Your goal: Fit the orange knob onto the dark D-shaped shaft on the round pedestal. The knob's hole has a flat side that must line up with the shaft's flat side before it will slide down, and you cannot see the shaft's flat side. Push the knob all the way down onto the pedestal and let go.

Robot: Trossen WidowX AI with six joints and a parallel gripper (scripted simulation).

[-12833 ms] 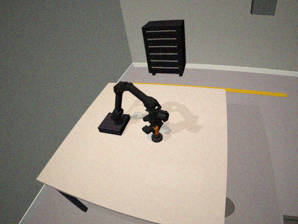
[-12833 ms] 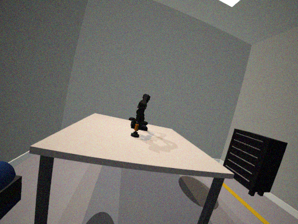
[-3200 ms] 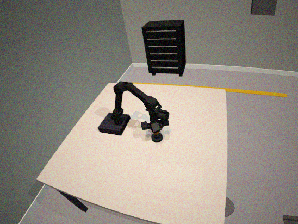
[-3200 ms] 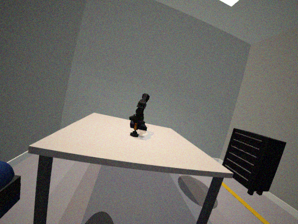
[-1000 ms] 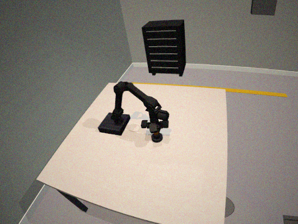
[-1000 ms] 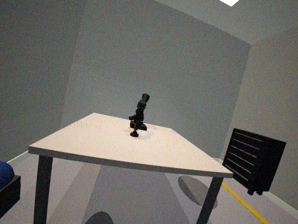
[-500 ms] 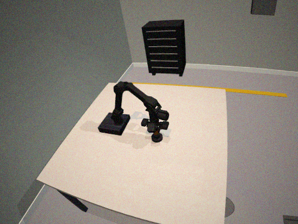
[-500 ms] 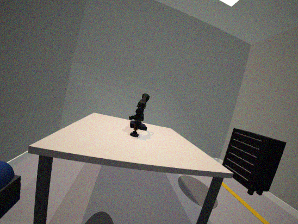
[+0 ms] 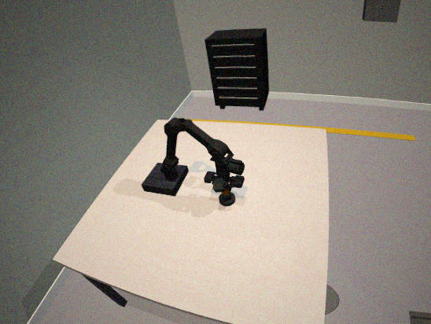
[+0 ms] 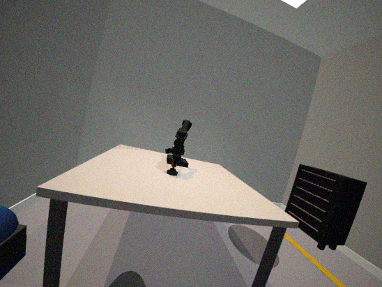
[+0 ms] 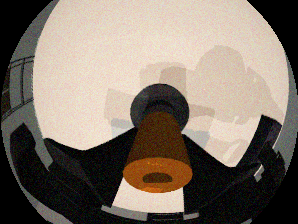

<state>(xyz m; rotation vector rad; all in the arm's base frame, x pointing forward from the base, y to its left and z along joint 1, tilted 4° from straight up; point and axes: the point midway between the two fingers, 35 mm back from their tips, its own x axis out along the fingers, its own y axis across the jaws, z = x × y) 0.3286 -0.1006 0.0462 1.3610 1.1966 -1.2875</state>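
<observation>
My gripper tip is now 2 cm below the orange knob. The rest, counted from my gripper tip: round pedestal 4 cm below.
</observation>
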